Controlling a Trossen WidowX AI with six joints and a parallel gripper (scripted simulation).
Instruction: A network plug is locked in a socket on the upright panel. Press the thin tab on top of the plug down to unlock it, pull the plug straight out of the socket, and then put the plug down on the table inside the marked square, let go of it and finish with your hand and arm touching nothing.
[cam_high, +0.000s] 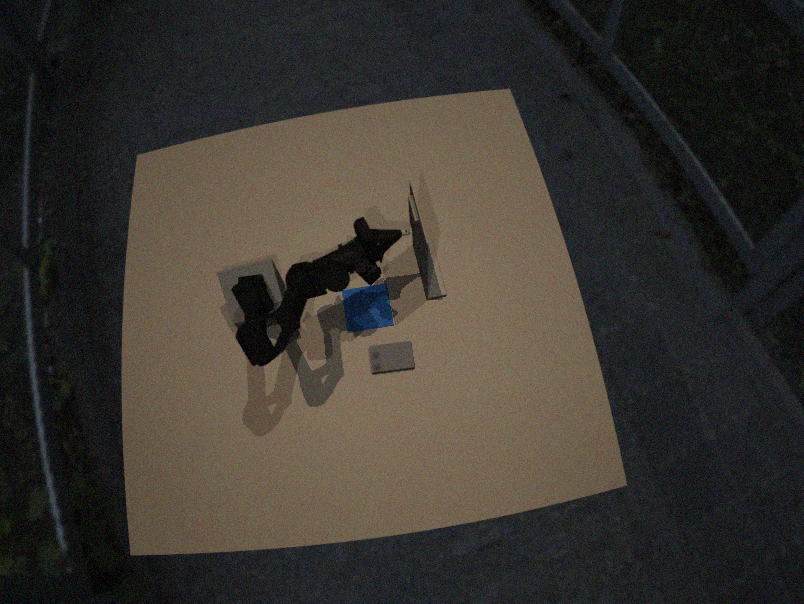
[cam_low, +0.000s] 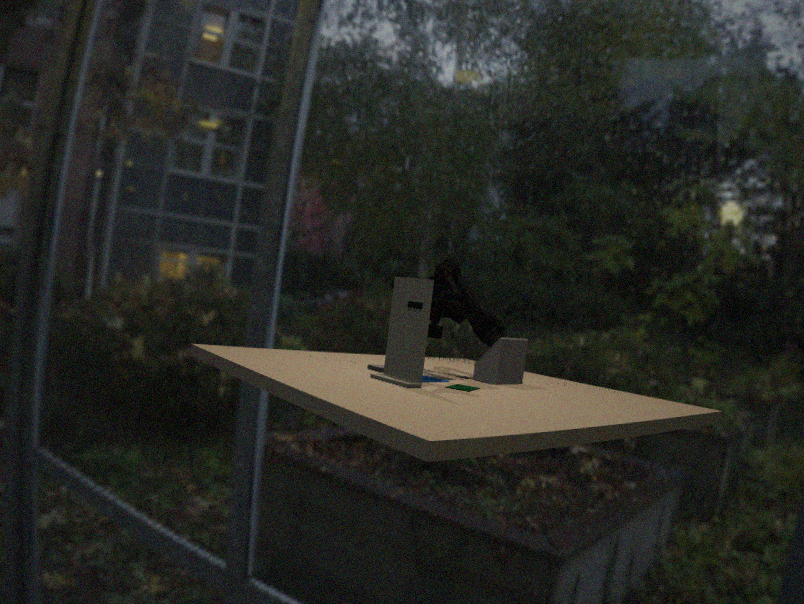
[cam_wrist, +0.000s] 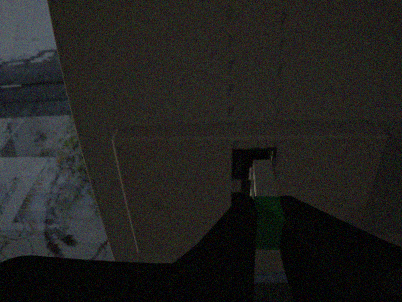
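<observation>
Now: the blue marked square 110 mm behind my gripper tip, 70 mm to the right of it and 230 mm below it. The rest, counted from my gripper tip: upright grey panel (50 mm ahead, 20 mm to the left, 90 mm below); then green patch (130 mm behind, 90 mm to the left, 230 mm below); then flat grey plate (70 mm behind, 220 mm to the right, 220 mm below).
</observation>
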